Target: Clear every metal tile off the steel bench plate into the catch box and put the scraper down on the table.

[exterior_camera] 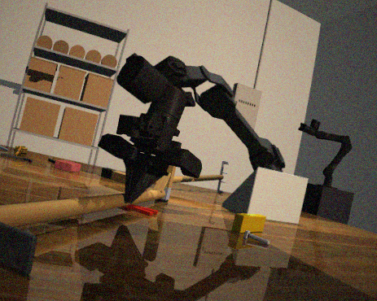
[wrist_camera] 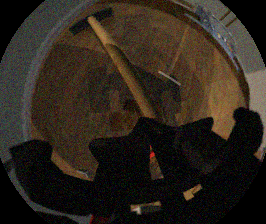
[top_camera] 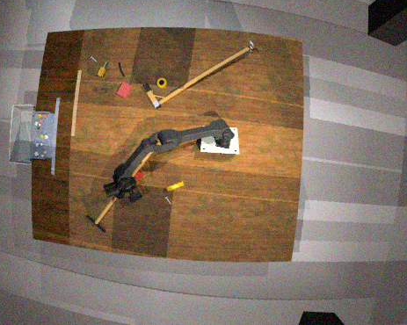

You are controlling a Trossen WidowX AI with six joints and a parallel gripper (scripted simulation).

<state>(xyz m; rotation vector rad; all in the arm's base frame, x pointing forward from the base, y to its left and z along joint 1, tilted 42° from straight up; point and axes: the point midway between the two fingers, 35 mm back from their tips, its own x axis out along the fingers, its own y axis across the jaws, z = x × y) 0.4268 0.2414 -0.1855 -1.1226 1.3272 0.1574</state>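
Now: gripper tip 7 cm to the left of the red-handled tool, 2 cm above it and 1 cm past it. The rest, counted from my gripper tip: red block (49 cm to the right, 14 cm ahead, 1 cm below); then yellow block (24 cm behind, 5 cm to the right); then long scraper (4 cm above, 2 cm ahead, 1 cm to the left).
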